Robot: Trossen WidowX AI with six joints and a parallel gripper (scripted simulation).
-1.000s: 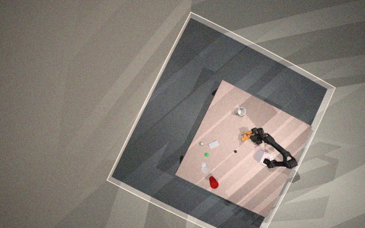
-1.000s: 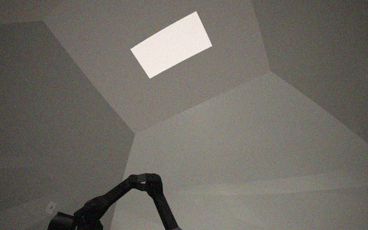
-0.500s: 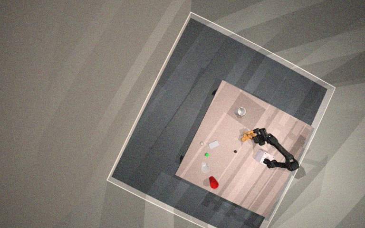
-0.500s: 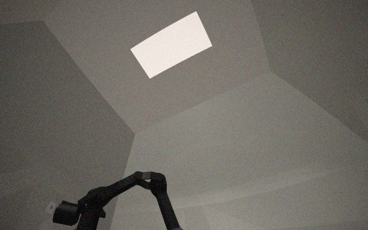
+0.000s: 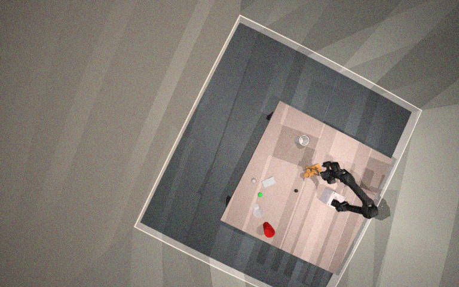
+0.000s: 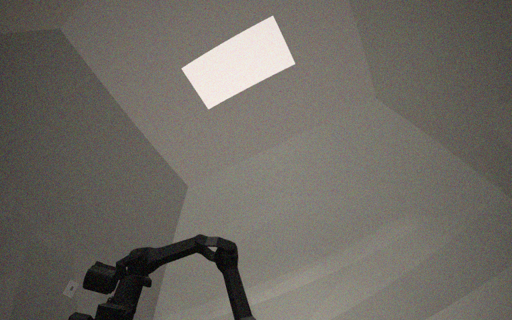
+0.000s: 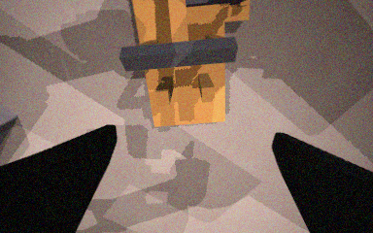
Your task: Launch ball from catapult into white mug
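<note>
The catapult frame lies 30 mm ahead of my gripper tip, 30 mm to the left of it and 40 mm below it. Also, from my gripper tip: orange wooden catapult (50 mm ahead, 40 mm to the left, 70 mm below); white mug (260 mm ahead, 180 mm to the right, 90 mm below); dark ball (90 mm ahead, 270 mm to the left, 100 mm below).
</note>
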